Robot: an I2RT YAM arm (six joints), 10 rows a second.
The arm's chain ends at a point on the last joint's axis. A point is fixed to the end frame.
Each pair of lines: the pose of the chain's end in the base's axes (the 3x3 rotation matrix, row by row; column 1 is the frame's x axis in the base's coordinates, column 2 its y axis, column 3 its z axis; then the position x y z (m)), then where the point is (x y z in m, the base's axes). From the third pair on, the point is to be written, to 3 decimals.
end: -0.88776 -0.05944 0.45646; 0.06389 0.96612 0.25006; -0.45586 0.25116 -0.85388; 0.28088 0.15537 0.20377
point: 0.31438 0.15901 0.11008
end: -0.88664 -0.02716 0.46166; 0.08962 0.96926 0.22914; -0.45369 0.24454 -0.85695; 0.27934 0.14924 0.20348
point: 0.31265 0.15114 0.10967
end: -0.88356 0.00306 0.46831; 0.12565 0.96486 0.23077; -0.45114 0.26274 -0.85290; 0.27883 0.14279 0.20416
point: 0.312 0.145 0.110
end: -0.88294 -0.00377 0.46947; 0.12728 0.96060 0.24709; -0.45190 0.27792 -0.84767; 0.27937 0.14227 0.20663
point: 0.313 0.147 0.113
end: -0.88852 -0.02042 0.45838; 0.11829 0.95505 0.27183; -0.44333 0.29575 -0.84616; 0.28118 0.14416 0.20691
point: 0.314 0.151 0.113
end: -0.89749 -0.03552 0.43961; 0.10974 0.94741 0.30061; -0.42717 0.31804 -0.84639; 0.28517 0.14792 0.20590
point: 0.316 0.157 0.112
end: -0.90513 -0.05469 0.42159; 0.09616 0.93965 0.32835; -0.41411 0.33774 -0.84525; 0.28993 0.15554 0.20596
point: 0.320 0.168 0.112
